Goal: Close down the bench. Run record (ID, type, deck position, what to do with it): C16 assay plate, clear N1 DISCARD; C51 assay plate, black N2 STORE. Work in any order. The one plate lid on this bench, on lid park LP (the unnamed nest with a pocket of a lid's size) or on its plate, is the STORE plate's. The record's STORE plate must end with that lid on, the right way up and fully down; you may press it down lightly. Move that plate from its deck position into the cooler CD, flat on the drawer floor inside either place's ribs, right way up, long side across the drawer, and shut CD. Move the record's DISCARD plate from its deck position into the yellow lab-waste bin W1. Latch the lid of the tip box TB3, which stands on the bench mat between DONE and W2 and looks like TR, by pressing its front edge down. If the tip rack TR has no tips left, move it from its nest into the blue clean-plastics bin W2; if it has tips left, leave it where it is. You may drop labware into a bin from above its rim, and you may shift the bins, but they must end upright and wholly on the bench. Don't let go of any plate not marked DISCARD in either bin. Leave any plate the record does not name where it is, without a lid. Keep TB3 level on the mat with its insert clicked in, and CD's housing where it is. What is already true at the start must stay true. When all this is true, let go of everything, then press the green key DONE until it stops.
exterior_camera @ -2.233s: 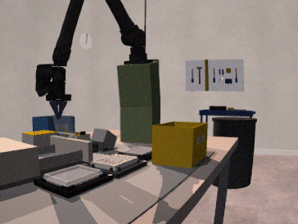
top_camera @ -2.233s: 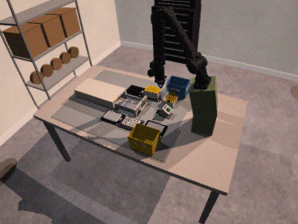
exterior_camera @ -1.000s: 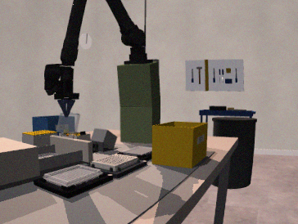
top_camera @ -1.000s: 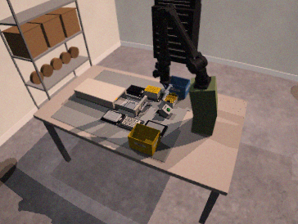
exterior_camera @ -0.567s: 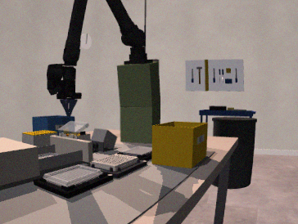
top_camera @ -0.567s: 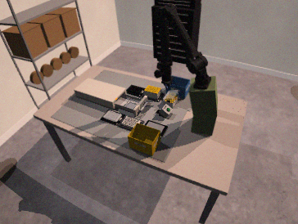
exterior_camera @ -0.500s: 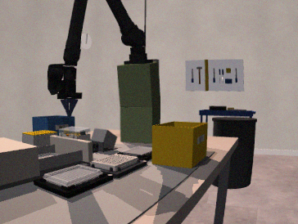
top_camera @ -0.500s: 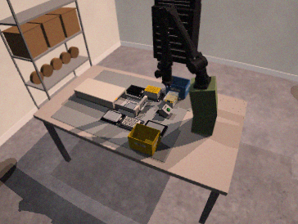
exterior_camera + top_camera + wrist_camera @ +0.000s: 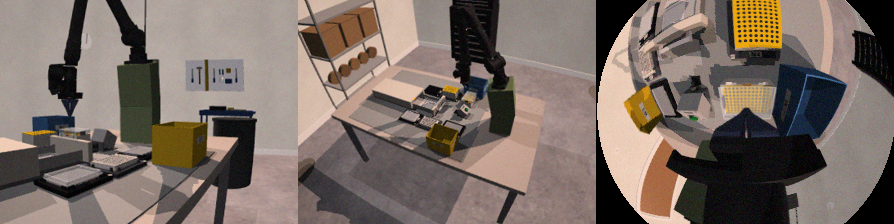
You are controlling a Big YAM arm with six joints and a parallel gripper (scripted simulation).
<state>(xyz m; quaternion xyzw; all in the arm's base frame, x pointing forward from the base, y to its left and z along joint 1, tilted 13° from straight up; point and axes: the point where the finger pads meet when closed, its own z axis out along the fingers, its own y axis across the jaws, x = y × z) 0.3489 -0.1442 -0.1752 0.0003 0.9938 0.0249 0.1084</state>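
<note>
My gripper is now 30 mm past the tip box TB3 and 90 mm above it. Round my hand: DONE key block 50 mm behind, 150 mm to the left, 80 mm below; yellow-topped tip rack TR 150 mm ahead, 20 mm to the right, 80 mm below; green key DONE 70 mm behind, 150 mm to the left, 70 mm below.
</note>
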